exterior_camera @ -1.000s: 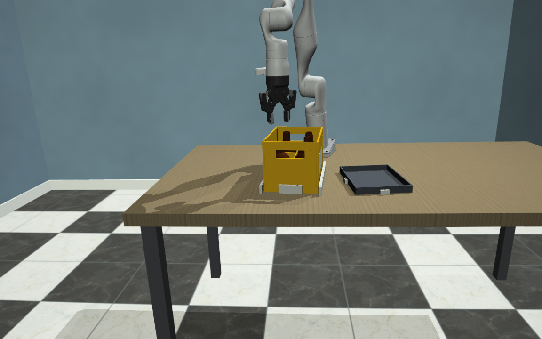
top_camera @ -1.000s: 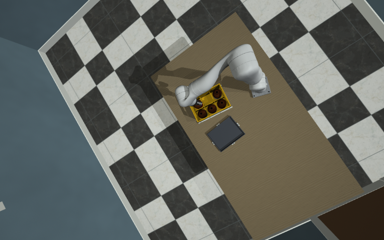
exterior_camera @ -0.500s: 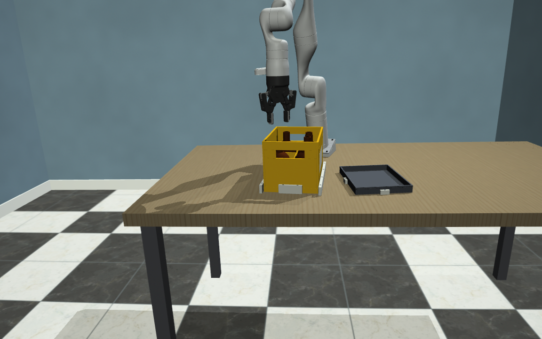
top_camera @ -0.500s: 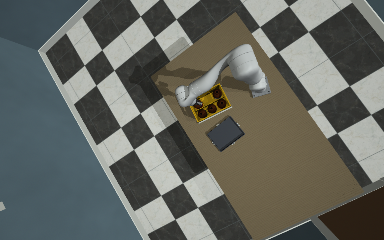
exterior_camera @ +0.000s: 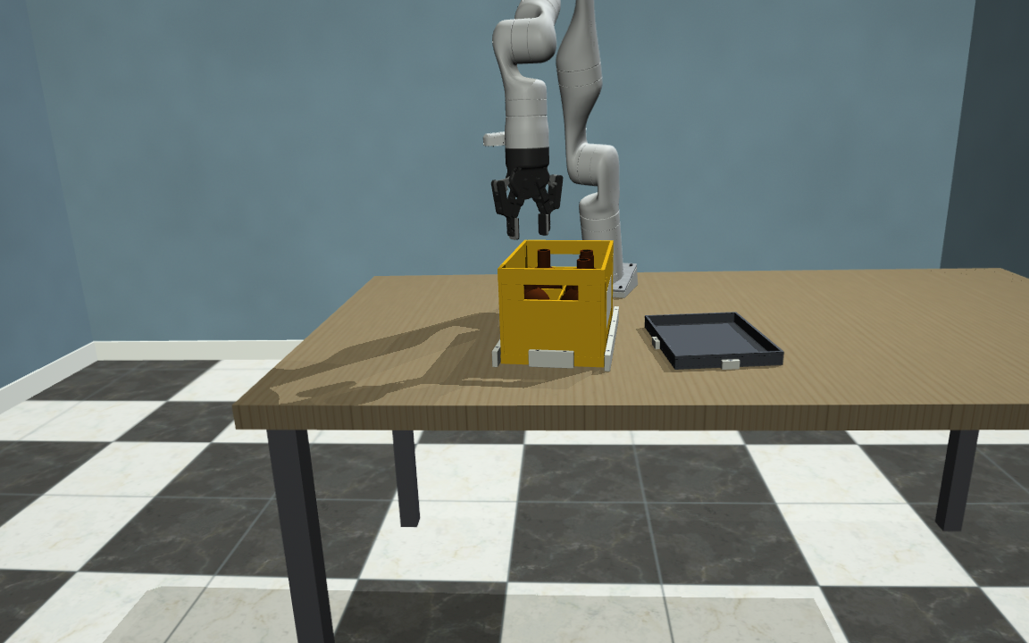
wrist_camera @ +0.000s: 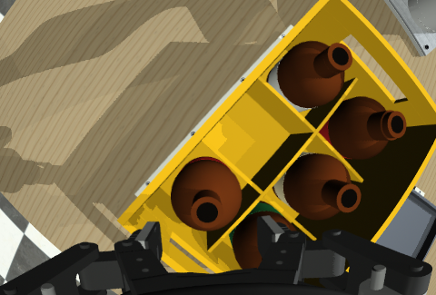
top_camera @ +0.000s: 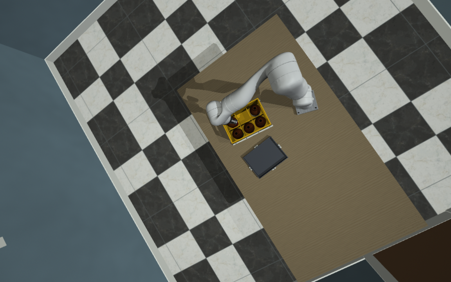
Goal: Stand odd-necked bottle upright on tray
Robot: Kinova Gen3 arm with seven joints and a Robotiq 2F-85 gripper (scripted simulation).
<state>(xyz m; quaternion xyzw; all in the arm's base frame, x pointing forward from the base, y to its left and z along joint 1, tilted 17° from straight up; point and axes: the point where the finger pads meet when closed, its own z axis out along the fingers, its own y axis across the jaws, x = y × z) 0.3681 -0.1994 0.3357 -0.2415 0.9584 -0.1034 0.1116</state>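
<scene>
Right now my hand is 70 mm past the yellow crate, 70 mm to the right of it and 150 mm above it. From my hand the other things lie so: brown bottle: 140 mm behind, 130 mm to the left, 150 mm below; dark tray: 10 mm ahead, 340 mm to the left, 220 mm below.
</scene>
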